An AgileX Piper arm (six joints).
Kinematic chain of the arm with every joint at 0, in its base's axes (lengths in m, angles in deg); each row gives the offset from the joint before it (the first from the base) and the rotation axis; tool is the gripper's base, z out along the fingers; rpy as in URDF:
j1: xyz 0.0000 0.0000 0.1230 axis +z
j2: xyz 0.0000 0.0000 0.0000 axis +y
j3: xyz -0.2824 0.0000 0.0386 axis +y
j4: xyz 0.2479 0.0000 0.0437 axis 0.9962 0 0.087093
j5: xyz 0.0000 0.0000 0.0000 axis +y
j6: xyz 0.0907 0.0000 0.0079 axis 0.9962 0 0.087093
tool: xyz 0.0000 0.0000 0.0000 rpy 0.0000 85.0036 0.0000
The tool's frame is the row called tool.
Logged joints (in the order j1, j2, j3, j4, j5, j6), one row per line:
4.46 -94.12 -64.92 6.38 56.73 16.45
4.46 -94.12 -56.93 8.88 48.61 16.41
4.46 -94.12 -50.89 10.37 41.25 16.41
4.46 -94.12 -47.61 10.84 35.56 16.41
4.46 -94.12 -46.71 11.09 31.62 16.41
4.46 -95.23 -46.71 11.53 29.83 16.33
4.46 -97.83 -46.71 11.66 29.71 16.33
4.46 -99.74 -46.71 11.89 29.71 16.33
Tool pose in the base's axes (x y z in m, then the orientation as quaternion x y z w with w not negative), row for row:
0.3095 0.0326 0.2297 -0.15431 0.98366 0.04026 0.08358
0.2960 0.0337 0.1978 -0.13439 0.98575 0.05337 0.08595
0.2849 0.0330 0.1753 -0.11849 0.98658 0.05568 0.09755
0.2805 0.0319 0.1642 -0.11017 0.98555 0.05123 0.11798
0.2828 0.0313 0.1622 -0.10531 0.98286 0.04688 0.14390
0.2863 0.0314 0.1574 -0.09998 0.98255 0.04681 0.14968
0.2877 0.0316 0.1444 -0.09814 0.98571 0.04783 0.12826
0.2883 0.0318 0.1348 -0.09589 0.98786 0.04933 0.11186
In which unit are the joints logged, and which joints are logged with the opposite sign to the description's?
The joints are logged in degrees. Opposite sign: j2, j6.
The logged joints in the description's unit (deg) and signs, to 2 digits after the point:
4.46 94.12 -64.92 6.38 56.73 -16.45
4.46 94.12 -56.93 8.88 48.61 -16.41
4.46 94.12 -50.89 10.37 41.25 -16.41
4.46 94.12 -47.61 10.84 35.56 -16.41
4.46 94.12 -46.71 11.09 31.62 -16.41
4.46 95.23 -46.71 11.53 29.83 -16.33
4.46 97.83 -46.71 11.66 29.71 -16.33
4.46 99.74 -46.71 11.89 29.71 -16.33

